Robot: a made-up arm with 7 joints. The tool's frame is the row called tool. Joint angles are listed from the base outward. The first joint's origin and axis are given. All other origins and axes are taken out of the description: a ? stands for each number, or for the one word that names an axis. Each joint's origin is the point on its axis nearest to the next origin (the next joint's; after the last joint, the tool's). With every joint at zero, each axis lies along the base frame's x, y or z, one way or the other. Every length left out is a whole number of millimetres.
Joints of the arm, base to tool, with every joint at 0 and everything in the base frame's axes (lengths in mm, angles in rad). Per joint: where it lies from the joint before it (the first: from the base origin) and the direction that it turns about. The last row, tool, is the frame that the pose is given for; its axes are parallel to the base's.
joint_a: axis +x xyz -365 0 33
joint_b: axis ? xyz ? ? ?
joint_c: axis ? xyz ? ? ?
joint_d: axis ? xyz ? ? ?
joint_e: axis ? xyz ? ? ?
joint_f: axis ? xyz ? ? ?
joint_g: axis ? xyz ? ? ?
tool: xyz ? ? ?
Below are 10 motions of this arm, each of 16 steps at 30 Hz.
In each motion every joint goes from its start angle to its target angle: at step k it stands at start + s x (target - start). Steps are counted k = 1, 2, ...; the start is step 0. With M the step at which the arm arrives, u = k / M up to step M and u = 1 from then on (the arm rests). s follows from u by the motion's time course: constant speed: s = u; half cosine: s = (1 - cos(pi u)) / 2; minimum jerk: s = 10 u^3 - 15 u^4 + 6 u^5.
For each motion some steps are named. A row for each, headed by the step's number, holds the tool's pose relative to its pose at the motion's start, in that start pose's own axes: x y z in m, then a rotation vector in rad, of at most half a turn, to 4 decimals.
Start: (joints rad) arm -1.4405 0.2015 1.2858 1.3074 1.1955 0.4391 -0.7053
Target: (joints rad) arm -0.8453 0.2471 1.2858 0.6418 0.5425 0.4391 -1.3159
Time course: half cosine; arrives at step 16
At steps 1, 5, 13, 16:
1: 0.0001 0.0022 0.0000 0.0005 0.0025 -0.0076
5: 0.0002 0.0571 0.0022 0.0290 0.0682 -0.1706
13: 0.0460 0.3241 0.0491 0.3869 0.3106 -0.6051
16: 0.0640 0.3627 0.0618 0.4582 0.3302 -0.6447

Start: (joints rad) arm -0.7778 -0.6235 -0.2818 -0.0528 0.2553 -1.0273 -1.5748
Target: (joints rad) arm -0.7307 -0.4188 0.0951 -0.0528 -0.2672 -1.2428 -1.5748
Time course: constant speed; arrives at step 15
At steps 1, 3, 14, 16:
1: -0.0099 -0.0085 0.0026 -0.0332 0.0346 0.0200
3: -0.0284 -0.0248 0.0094 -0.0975 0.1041 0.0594
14: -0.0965 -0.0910 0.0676 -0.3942 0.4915 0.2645
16: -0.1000 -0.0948 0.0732 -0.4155 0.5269 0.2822

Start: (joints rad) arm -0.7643 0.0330 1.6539 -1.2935 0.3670 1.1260 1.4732
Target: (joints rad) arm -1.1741 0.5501 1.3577 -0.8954 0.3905 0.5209 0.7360
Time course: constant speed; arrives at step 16
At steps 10, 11, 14, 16:
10: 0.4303 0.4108 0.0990 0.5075 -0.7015 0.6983
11: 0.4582 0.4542 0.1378 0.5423 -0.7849 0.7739
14: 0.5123 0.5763 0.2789 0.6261 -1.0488 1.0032
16: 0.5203 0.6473 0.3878 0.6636 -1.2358 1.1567

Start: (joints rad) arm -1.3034 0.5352 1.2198 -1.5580 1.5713 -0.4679 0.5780
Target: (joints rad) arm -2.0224 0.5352 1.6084 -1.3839 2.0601 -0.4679 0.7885
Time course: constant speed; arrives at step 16
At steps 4, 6, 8, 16:
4: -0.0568 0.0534 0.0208 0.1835 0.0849 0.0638
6: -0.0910 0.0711 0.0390 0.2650 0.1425 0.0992
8: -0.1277 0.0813 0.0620 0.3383 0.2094 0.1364
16: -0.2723 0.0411 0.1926 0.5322 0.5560 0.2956

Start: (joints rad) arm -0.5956 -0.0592 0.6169 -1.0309 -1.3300 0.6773 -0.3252
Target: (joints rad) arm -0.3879 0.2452 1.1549 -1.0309 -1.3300 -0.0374 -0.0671
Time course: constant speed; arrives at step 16
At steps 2, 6, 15, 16:
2: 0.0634 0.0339 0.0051 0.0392 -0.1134 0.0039
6: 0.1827 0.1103 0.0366 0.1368 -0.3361 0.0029
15: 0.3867 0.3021 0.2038 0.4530 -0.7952 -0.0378
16: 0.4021 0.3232 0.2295 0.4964 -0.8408 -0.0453

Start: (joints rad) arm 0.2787 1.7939 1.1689 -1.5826 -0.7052 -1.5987 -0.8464
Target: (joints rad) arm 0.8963 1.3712 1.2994 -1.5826 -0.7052 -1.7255 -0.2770
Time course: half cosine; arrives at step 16
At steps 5, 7, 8, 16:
5: -0.0668 0.0443 0.0318 -0.0194 0.0799 -0.2889
7: -0.1093 0.0935 0.0608 -0.0381 0.1433 -0.5233
8: -0.1271 0.1240 0.0772 -0.0494 0.1774 -0.6500
16: -0.1503 0.3040 0.1637 -0.1177 0.3547 -1.2939

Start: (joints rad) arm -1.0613 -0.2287 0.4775 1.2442 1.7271 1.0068 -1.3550
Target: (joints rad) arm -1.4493 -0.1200 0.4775 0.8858 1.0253 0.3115 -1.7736
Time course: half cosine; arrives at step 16
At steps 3, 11, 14, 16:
3: -0.0203 -0.0257 0.0138 -0.0451 0.0248 -0.0317
11: -0.2710 -0.1536 0.2033 -0.3550 0.4625 -0.1868
14: -0.3377 -0.1590 0.2773 -0.3998 0.6369 -0.1905
16: -0.3503 -0.1589 0.2936 -0.4063 0.6752 -0.1891

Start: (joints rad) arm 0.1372 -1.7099 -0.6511 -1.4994 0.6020 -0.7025 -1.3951
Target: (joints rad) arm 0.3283 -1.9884 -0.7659 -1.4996 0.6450 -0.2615 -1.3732
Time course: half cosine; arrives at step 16
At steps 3, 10, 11, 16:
3: -0.0117 0.0284 -0.0085 0.0580 0.0267 0.0117
10: -0.1212 0.2375 -0.0082 0.4711 0.2391 0.0711
11: -0.1390 0.2664 0.0010 0.5292 0.2719 0.0759
16: -0.1852 0.3375 0.0353 0.6777 0.3588 0.0839

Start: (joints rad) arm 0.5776 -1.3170 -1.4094 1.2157 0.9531 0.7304 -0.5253
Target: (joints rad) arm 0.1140 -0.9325 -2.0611 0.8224 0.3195 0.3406 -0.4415
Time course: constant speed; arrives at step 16
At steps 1, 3, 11, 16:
1: -0.0226 -0.0098 0.0044 -0.0126 0.0247 -0.0343
3: -0.0706 -0.0273 0.0165 -0.0394 0.0790 -0.1012
11: -0.2823 -0.0634 0.1176 -0.1601 0.3575 -0.3309
16: -0.4059 -0.0583 0.2256 -0.2325 0.5716 -0.4238

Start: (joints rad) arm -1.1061 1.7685 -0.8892 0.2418 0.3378 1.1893 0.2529
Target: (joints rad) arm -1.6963 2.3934 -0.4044 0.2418 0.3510 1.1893 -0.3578
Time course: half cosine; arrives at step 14
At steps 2, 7, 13, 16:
2: 0.0257 -0.0197 -0.0042 -0.0168 -0.0247 0.0202
7: 0.2987 -0.1733 0.0170 -0.1720 -0.2723 0.2512
13: 0.6298 -0.2271 0.1703 -0.3484 -0.5690 0.5969
16: 0.6380 -0.2262 0.1759 -0.3530 -0.5769 0.6070

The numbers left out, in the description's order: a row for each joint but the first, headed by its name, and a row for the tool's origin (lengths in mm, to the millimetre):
joint_b: axis -y, xyz 0 -19 23
joint_c: axis -z, xyz -224 0 -130
joint_d: axis -y, xyz 68 -100 0
joint_e: axis +x, xyz -265 0 21
joint_f: axis +y, xyz 0 164 -34
joint_g: axis -z, xyz 56 0 -474
tool: xyz -83 -193 0

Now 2 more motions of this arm.
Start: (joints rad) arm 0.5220 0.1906 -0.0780 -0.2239 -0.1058 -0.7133 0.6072
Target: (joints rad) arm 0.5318 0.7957 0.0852 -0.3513 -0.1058 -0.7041 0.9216
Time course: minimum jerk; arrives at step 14
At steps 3, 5, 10, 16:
3: 0.0049 0.0085 -0.0185 0.0101 -0.0309 -0.0335
5: 0.0204 0.0326 -0.0650 0.0408 -0.1075 -0.1200
10: 0.1071 0.1429 -0.2089 0.2003 -0.3421 -0.4258
16: 0.1352 0.1748 -0.2371 0.2503 -0.3902 -0.4987

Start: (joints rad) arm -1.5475 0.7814 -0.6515 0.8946 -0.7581 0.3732 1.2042
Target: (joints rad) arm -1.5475 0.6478 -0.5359 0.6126 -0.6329 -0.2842 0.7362
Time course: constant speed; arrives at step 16
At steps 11, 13, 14, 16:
11: 0.1104 0.0213 0.0663 0.1877 -0.0520 0.4348
13: 0.1269 0.0324 0.0820 0.2228 -0.0614 0.5087
14: 0.1348 0.0387 0.0903 0.2406 -0.0662 0.5449
16: 0.1496 0.0528 0.1076 0.2764 -0.0763 0.6155

